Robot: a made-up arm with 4 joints.
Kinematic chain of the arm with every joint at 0, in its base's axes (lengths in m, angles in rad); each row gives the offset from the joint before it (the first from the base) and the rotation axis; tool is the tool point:
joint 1: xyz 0 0 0.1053 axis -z
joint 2: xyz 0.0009 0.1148 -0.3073 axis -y
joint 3: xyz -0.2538 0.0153 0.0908 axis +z
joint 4: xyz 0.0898 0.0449 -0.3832 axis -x
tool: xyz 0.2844 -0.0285 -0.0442
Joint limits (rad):
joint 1: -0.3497..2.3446
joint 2: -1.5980..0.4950
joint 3: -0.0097..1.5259
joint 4: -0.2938..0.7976
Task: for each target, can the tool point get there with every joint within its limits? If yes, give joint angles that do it. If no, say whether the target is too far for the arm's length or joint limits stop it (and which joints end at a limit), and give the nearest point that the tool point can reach.
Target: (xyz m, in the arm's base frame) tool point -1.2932 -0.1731 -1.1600
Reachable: no: too far | nearest point -0.4989 0.3559 -0.4632 | short by 1.182 m
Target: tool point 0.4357 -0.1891 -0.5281
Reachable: yes | joints 2.0610 0.2055 1.1729 0.6316
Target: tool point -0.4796 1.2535 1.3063
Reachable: no: too far | nearest point -0.2166 0.5660 0.0746 | short by 1.435 m
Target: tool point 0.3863 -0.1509 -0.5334
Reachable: yes | joints 1.8786 0.1071 0.8320 0.1369
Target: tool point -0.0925 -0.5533 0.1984
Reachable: no: joint limits stop it (at a limit: joint 1, joint 2, joint 4) | nearest point -0.0180 -0.3219 -0.4156 | short by 0.660 m
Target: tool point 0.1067 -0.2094 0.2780
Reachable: no: joint limits stop it (at a limit: joint 1, joint 2, joint 3, joint 4) | nearest point 0.5668 -0.1405 0.0365 | short by 0.524 m
